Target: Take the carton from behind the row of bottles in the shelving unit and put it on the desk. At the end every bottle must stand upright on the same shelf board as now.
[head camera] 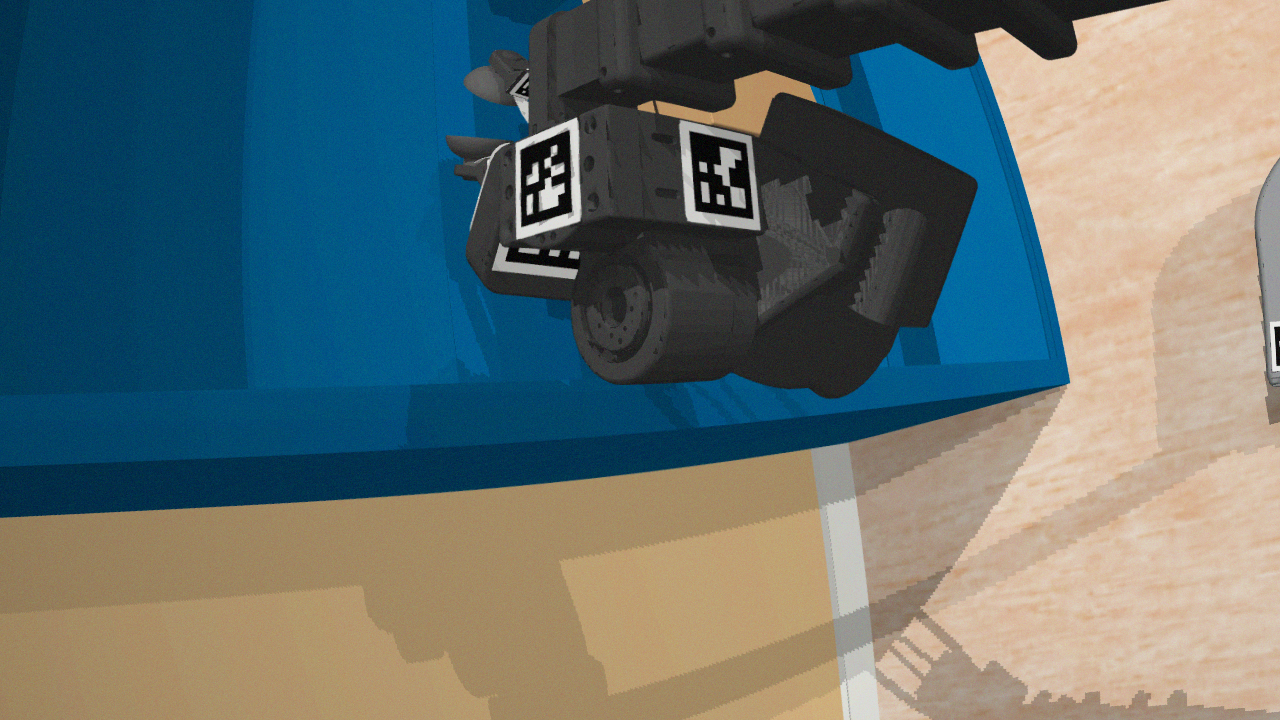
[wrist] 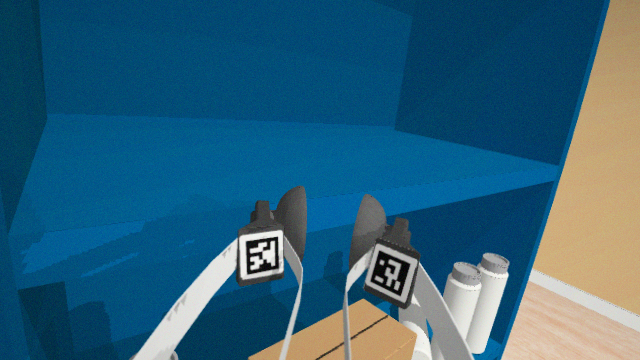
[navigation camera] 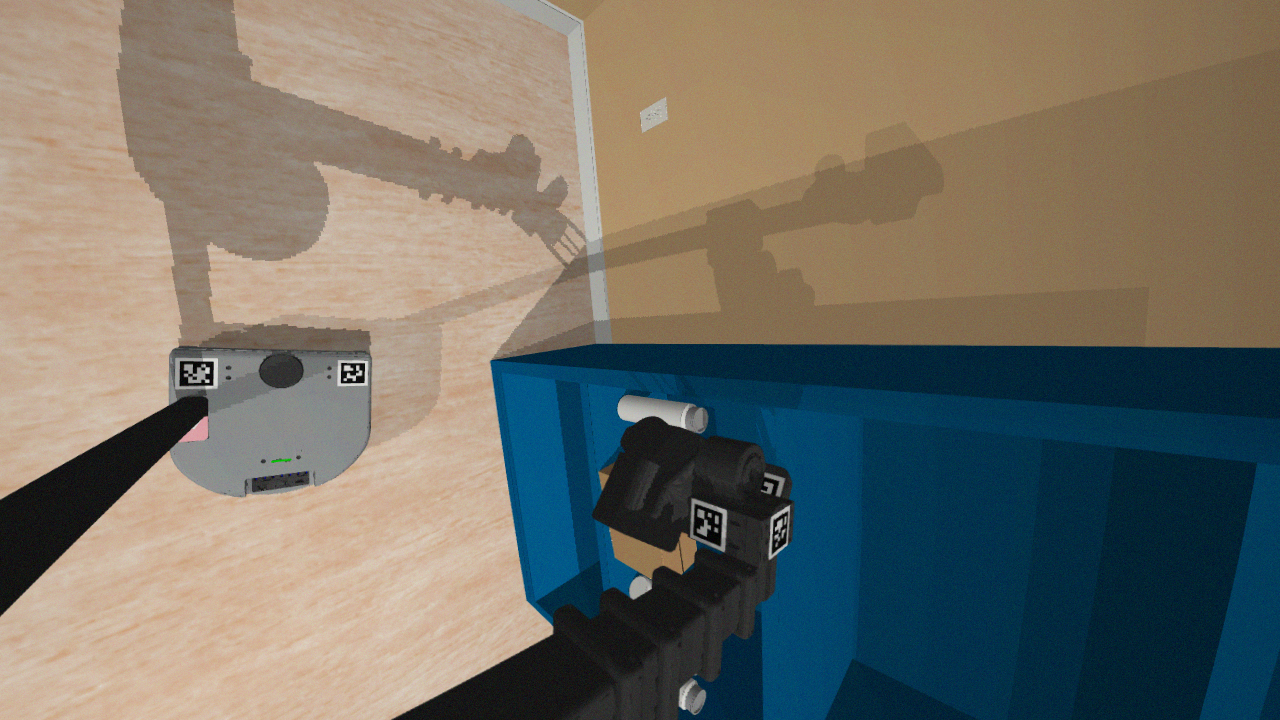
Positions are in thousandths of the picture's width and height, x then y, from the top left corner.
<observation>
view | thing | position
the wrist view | gripper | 516,599
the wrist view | blue shelving unit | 223,396
</observation>
